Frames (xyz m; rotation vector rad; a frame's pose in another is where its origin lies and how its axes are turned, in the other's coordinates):
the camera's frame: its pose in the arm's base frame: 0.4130 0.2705 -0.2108 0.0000 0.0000 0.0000
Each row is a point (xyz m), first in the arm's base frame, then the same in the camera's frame.
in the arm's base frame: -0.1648 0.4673 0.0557
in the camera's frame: -0.5778 0.1968 0.2665
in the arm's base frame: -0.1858 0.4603 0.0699
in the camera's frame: -0.5988 0.1898 0.2807
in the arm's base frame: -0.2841 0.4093 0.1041
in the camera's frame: -0.6971 0.1388 0.3149
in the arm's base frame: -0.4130 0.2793 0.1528
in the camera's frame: -0.8260 0.0088 0.3636
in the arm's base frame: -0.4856 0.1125 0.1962
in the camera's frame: -0.8986 -0.1580 0.4070
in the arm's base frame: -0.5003 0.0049 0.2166
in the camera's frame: -0.9133 -0.2656 0.4274
